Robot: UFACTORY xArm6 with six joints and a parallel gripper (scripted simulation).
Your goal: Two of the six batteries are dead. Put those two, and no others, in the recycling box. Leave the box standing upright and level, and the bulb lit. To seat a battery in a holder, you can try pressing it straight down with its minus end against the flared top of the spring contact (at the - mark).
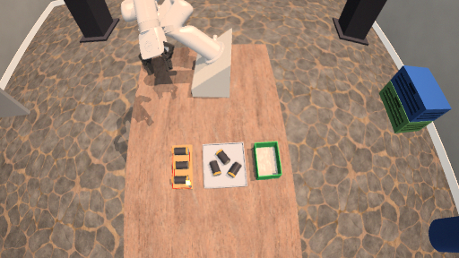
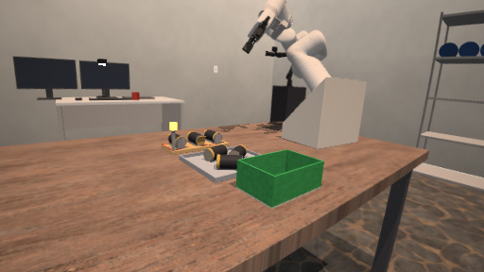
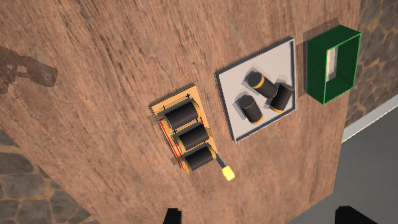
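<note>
My gripper is now 360 mm above the grey tray, 250 mm to the right of it and 200 mm short of it. From my hand the other things lie so: green recycling box 430 mm to the left, 340 mm below, 180 mm ahead.
</note>
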